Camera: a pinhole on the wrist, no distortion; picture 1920 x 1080 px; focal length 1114.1 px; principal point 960.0 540.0 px. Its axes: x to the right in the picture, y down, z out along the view. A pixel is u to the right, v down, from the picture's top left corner.
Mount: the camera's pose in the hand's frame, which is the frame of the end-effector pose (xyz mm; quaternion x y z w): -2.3 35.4 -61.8 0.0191 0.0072 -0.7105 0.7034
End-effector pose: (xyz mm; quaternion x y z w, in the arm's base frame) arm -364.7 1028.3 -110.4 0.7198 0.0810 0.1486 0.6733
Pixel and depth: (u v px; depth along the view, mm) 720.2 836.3 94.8
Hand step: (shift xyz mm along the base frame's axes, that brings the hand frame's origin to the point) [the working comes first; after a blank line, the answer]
In the camera's frame: -20.4 25.2 94.8

26.9 -29.6 52.2
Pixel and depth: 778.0 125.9 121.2
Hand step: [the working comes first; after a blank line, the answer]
In the camera's frame: -19.8 -45.0 121.2

-31.5 -75.7 42.7
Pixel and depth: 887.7 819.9 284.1
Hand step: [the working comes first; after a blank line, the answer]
In the camera's frame: -18.4 71.4 284.1

129.5 -194.7 38.0
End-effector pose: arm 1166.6 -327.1 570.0 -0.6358 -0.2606 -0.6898 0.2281
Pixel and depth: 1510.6 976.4 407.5
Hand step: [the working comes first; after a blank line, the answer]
In the camera's frame: 201.4 159.6 407.5

127.2 362.5 154.1
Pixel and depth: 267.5 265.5 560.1
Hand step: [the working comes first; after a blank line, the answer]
In the camera's frame: -348.1 -138.0 560.1

633.5 51.2 -92.2
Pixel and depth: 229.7 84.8 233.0
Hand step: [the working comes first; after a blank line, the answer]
In the camera's frame: -152.7 -95.2 233.0

258.0 -25.0 -77.3
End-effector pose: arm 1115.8 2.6 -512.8 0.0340 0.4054 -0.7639 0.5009
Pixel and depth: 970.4 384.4 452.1
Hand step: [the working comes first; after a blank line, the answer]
In the camera's frame: 4.2 -63.1 452.1

185.9 -202.6 284.7
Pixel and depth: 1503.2 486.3 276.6
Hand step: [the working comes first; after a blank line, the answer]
In the camera's frame: 134.9 -13.3 276.6

-1.9 -102.3 214.0
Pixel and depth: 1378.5 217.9 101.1
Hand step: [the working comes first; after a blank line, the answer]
In the camera's frame: 38.0 -29.2 101.1

25.1 1.4 43.9
